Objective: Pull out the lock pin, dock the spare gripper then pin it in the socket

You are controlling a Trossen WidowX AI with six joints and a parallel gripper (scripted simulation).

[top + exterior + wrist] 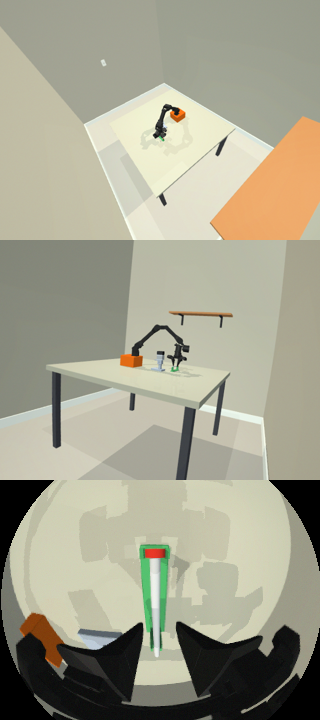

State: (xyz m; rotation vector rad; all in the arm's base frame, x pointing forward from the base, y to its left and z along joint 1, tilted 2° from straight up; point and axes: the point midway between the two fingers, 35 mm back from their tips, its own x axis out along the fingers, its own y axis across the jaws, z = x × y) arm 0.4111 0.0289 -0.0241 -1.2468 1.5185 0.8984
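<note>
The grey mount lies 140 mm behind my gripper tip, 80 mm to the right of it and 10 mm above it. The rest, counted from my gripper tip: spare gripper: 130 mm behind, 80 mm to the right, 80 mm above.
</note>
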